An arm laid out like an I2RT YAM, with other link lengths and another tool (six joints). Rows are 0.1 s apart.
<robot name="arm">
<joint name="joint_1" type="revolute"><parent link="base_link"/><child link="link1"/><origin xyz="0 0 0.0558"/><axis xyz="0 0 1"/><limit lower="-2.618" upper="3.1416"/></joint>
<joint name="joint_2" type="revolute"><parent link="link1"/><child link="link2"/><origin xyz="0.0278 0.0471 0.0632"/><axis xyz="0 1 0"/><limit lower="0" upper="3.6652"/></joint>
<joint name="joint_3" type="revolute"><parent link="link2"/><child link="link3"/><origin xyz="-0.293 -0.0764 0"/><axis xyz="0 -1 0"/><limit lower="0" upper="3.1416"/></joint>
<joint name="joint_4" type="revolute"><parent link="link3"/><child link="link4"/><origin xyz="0.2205 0.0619 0.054"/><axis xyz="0 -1 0"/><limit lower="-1.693" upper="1.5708"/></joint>
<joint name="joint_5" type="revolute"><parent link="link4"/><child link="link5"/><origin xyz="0.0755 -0.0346 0.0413"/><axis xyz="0 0 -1"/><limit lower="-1.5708" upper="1.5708"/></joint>
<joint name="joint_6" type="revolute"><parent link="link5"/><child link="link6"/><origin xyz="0.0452 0 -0.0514"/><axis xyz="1 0 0"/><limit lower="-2.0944" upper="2.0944"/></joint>
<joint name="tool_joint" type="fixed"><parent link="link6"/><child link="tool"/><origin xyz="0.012 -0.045 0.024" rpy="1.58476 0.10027 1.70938"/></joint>
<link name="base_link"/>
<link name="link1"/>
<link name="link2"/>
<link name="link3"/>
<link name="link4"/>
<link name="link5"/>
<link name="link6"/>
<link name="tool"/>
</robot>
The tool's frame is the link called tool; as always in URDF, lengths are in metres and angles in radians.
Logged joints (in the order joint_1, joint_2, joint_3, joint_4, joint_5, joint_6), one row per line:
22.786, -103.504, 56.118, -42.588, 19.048, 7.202
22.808, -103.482, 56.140, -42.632, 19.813, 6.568
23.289, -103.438, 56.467, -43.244, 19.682, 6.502
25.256, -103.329, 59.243, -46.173, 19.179, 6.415
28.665, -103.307, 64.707, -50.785, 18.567, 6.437
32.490, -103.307, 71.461, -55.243, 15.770, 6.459
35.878, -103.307, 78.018, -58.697, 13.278, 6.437
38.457, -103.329, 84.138, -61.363, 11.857, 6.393
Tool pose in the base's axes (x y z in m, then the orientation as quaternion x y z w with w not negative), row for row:
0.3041, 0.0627, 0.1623, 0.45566, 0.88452, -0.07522, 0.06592
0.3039, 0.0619, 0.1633, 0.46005, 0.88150, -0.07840, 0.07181
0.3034, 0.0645, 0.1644, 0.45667, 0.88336, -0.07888, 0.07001
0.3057, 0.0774, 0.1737, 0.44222, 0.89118, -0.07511, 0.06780
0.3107, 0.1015, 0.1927, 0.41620, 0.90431, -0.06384, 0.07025
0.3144, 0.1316, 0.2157, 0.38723, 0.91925, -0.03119, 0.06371
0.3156, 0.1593, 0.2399, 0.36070, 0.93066, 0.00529, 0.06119
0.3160, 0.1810, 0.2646, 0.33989, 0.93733, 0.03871, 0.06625
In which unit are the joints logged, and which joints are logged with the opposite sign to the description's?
The joints are logged in degrees. Opposite sign: joint_2, joint_6.
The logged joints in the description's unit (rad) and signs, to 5 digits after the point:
0.39769, 1.80649, 0.97944, -0.74330, 0.33245, -0.12570
0.39807, 1.80610, 0.97983, -0.74407, 0.34580, -0.11463
0.40647, 1.80533, 0.98554, -0.75475, 0.34352, -0.11348
0.44080, 1.80343, 1.03399, -0.80587, 0.33474, -0.11196
0.50030, 1.80305, 1.12935, -0.88637, 0.32406, -0.11235
0.56706, 1.80305, 1.24723, -0.96417, 0.27524, -0.11273
0.62619, 1.80305, 1.36167, -1.02446, 0.23174, -0.11235
0.67120, 1.80343, 1.46849, -1.07099, 0.20694, -0.11158

